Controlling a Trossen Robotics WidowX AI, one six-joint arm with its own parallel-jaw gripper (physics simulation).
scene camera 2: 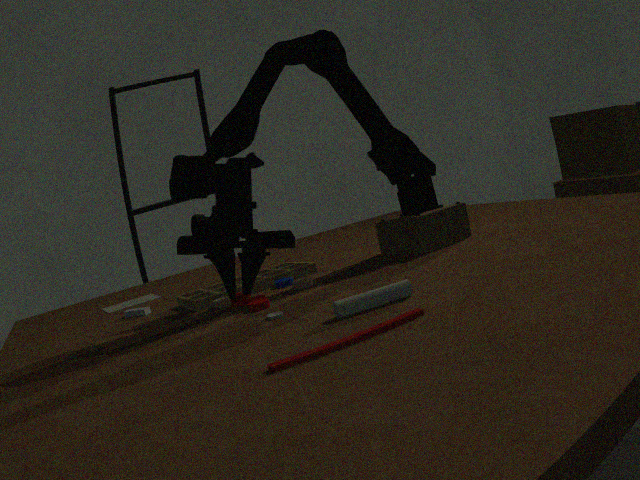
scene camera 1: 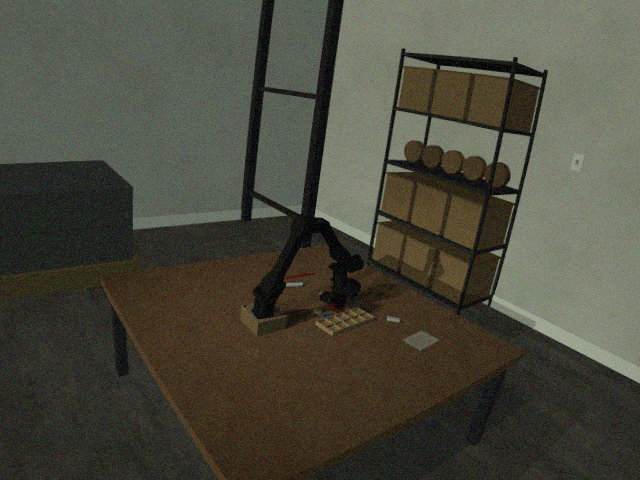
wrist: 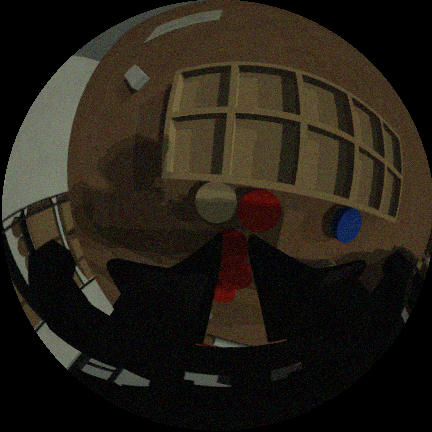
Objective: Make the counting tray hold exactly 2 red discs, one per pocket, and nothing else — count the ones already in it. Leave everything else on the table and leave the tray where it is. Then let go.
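The wooden counting tray [scene camera 1: 352,325] [scene camera 2: 302,267] [wrist: 231,116] lies on the table with two rows of pockets; no disc shows in them in the wrist view. My gripper [scene camera 2: 240,297] [wrist: 235,238] is low beside the tray's long side, its fingers shut on a red disc [wrist: 234,243]. Another red disc [wrist: 260,210] lies between it and the tray. Further red discs [wrist: 236,275] [wrist: 224,294] lie on the other side, partly overlapped in view. A cream disc [wrist: 216,202] lies at the tray's edge, and a blue disc [scene camera 2: 283,282] [wrist: 348,225] lies further along. The fingertips are too dark to tell in scene camera 1.
A small white block [scene camera 1: 393,319] [wrist: 136,78] and a pale sheet [scene camera 1: 421,340] [scene camera 2: 131,303] lie past the tray's end. A white cylinder [scene camera 1: 294,285] [scene camera 2: 372,298], a red stick [scene camera 2: 346,342] and a small white piece [scene camera 2: 274,315] lie on the discs' side of the tray.
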